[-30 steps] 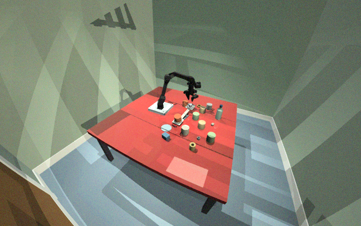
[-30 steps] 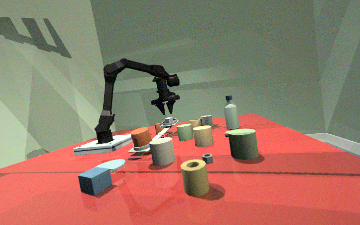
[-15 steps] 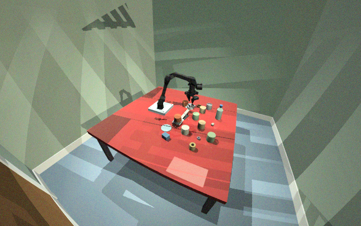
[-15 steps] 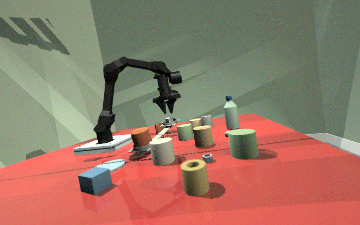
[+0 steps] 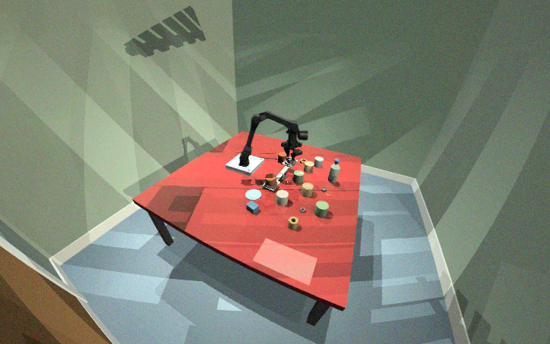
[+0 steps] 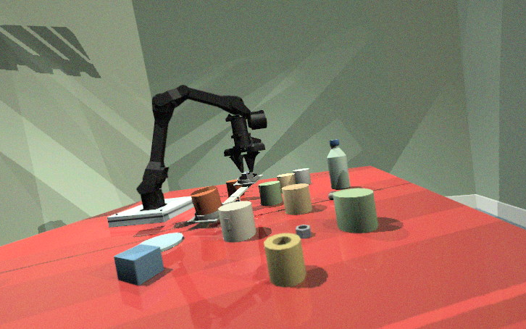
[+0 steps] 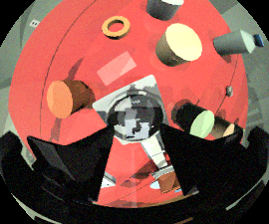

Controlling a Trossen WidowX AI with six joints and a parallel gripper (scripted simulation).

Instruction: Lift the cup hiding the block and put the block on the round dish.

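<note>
My gripper tip is now 37 cm to the left of the round white dish, 12 cm past it and 10 cm above it. The rest, counted from my gripper tip: cream cup 37 cm to the right, 6 cm below, 6 cm ahead; then small balance 12 cm to the right, 6 cm below, 2 cm behind; then grey-green bottle 33 cm ahead, 1 cm above.
</note>
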